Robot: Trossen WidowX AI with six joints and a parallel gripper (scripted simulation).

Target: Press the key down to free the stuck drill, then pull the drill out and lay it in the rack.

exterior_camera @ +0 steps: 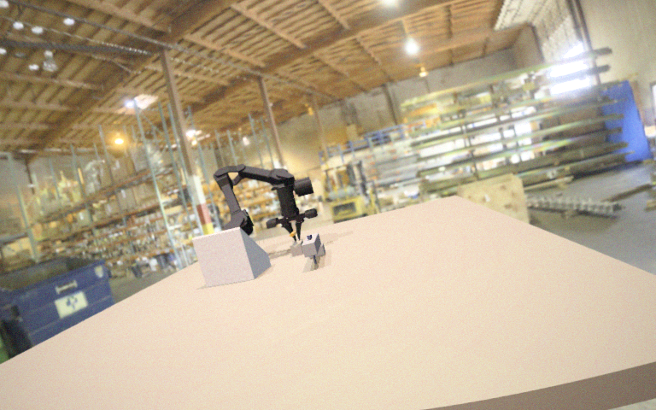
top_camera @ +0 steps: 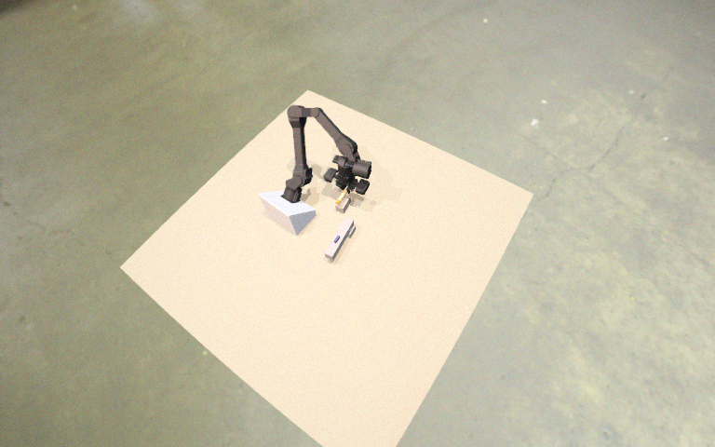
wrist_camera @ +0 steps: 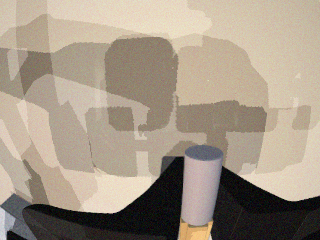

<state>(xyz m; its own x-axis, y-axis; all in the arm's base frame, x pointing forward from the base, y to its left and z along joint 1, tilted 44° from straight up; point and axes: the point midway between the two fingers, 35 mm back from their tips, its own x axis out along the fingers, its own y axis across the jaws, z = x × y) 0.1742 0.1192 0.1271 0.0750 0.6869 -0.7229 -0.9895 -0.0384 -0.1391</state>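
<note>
Right now my gripper tip is 10 mm short of the drill, 40 mm to the left of it and 40 mm below it. Round my gripper tip: rack (10 mm ahead, 50 mm to the right, 20 mm below); blue key (110 mm ahead, 230 mm to the right, 20 mm above); housing block (100 mm ahead, 200 mm to the right, 10 mm above).
</note>
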